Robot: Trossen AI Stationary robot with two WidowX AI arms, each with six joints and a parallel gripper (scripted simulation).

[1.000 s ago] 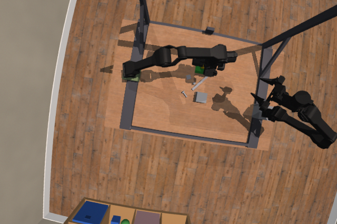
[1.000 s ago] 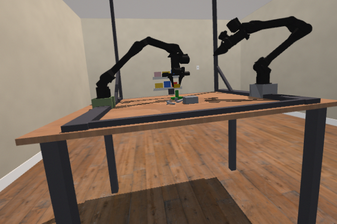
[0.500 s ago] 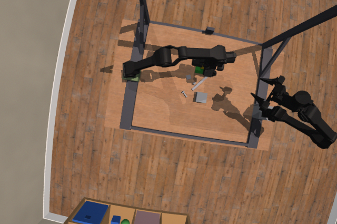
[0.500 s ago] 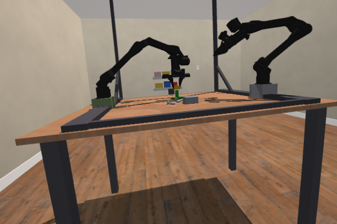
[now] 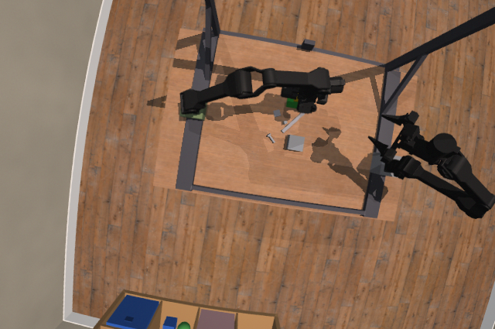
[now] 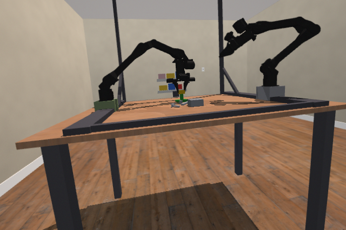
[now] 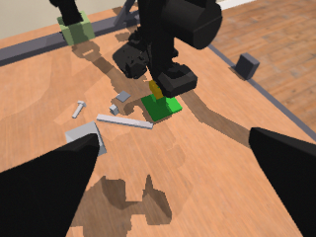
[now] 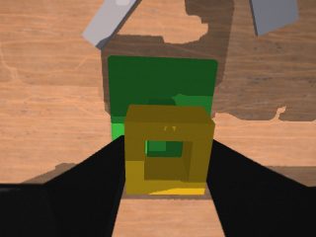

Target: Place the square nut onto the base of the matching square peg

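My right gripper is now 100 mm short of the long grey bar, 90 mm above it and 20 mm to the right of it. The rest, counted from my right hand: tiny grey cube: 120 mm ahead, 80 mm below, 20 mm to the right; flat grey plate: 90 mm below, 90 mm ahead, 70 mm to the right; grey block: 200 mm ahead, 80 mm below, 50 mm to the left.
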